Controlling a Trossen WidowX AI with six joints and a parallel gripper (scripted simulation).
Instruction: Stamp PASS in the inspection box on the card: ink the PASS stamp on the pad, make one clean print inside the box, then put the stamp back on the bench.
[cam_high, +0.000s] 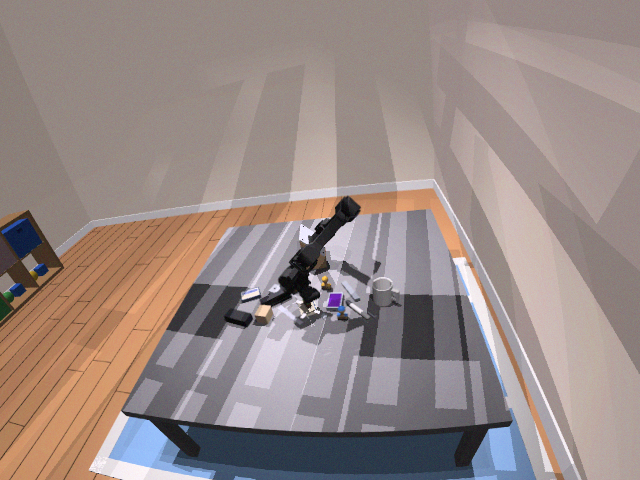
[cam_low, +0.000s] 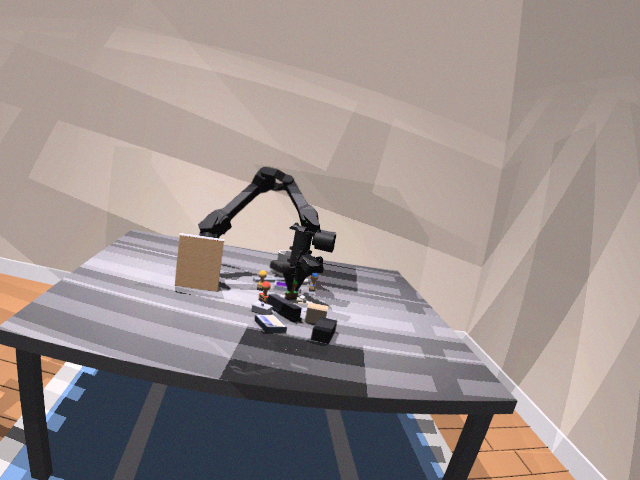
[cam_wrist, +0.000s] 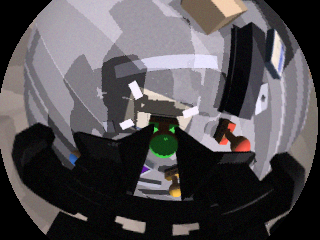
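The green-knobbed stamp lies 1 cm below my gripper tip. Also, from my gripper tip: red-knobbed stamp: 10 cm behind, 4 cm to the right, 1 cm below; cream card: 1 cm ahead, 3 cm below; purple ink pad: 1 cm ahead, 12 cm to the left, 3 cm below.
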